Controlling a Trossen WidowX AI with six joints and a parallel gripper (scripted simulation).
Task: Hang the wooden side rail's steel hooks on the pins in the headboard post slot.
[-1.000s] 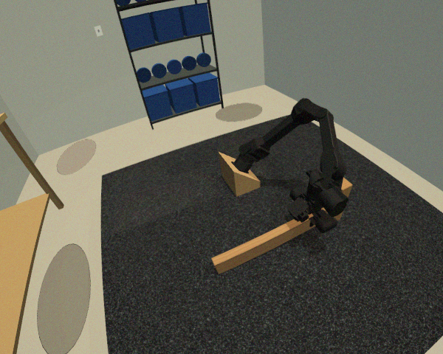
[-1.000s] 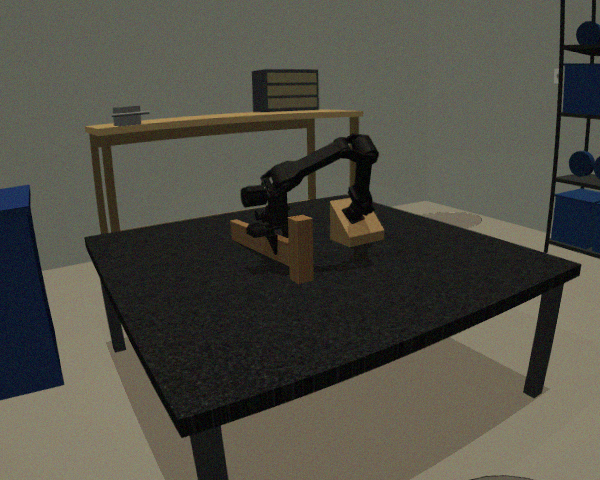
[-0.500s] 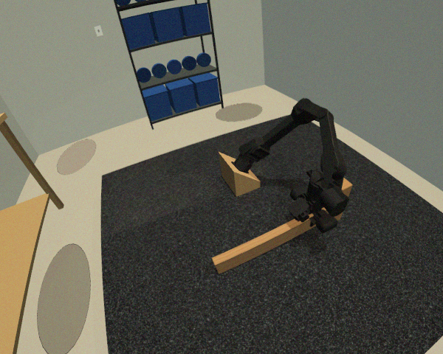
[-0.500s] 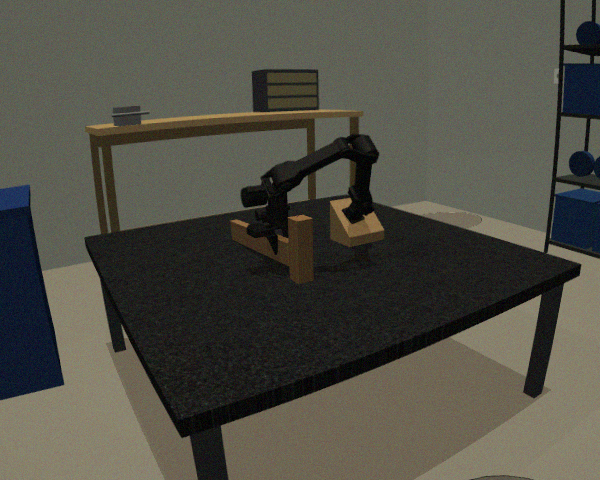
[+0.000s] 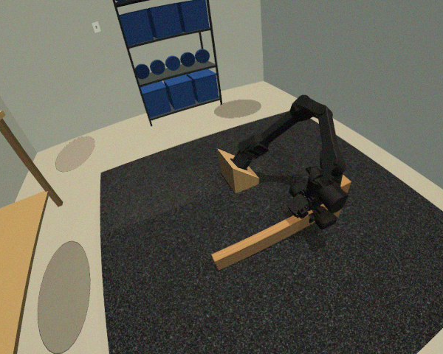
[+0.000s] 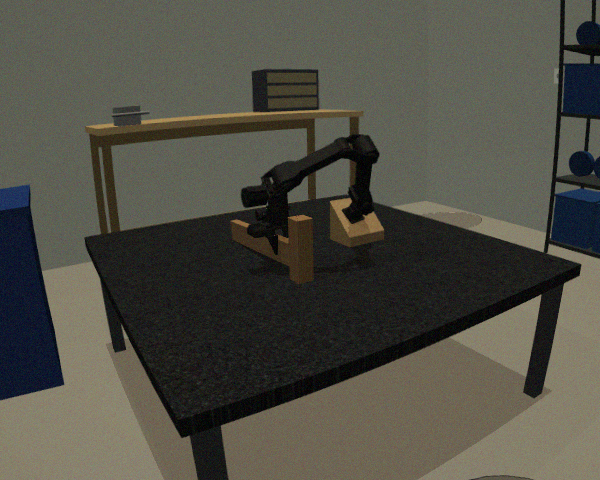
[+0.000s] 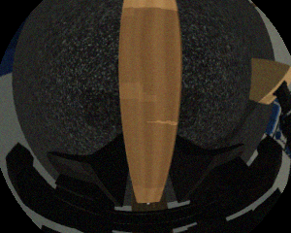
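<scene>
Now: gripper tip 20 mm short of the headboard post, 110 mm to the right of it and 40 mm below it.
</scene>
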